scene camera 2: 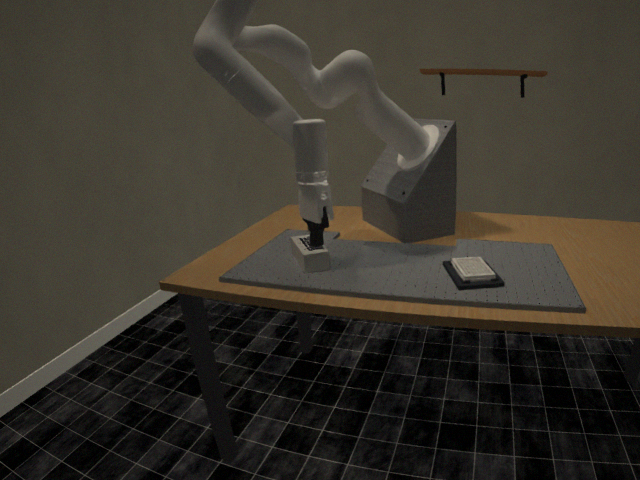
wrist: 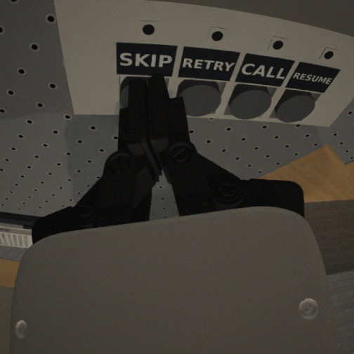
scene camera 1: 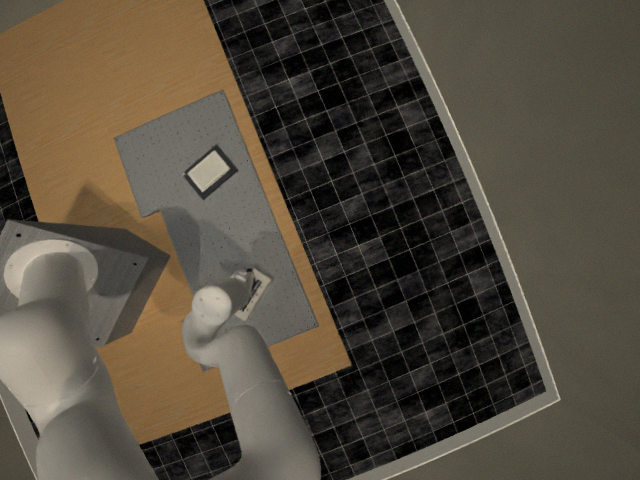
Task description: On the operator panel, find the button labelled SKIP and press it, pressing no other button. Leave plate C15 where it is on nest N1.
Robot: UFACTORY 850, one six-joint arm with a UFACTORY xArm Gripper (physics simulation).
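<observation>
The operator panel (scene camera 1: 264, 279) (scene camera 2: 314, 263) (wrist: 90, 50) is a pale box with labels SKIP (wrist: 145, 60), RETRY, CALL and RESUME, each above a round grey button. My gripper (scene camera 2: 316, 244) (wrist: 153, 96) is shut and empty, pointing down at the SKIP end of the panel. Its fingertips overlap the SKIP button (wrist: 126, 94) in the wrist view and hide most of it; whether they touch it or it is pushed in, I cannot tell. The RETRY button (wrist: 201, 101) is just right of the fingers. Plate C15 (scene camera 1: 208, 170) (scene camera 2: 473, 268) lies on the dark nest N1 (scene camera 1: 225, 156) (scene camera 2: 480, 284).
The panel and nest stand on a grey perforated board (scene camera 1: 160, 134) (scene camera 2: 392, 281) on a wooden table (scene camera 1: 103, 77) (scene camera 2: 610, 258). The arm's grey wedge-shaped base (scene camera 1: 116, 263) (scene camera 2: 408, 217) stands beside the board. A wall shelf (scene camera 2: 483, 72) is behind.
</observation>
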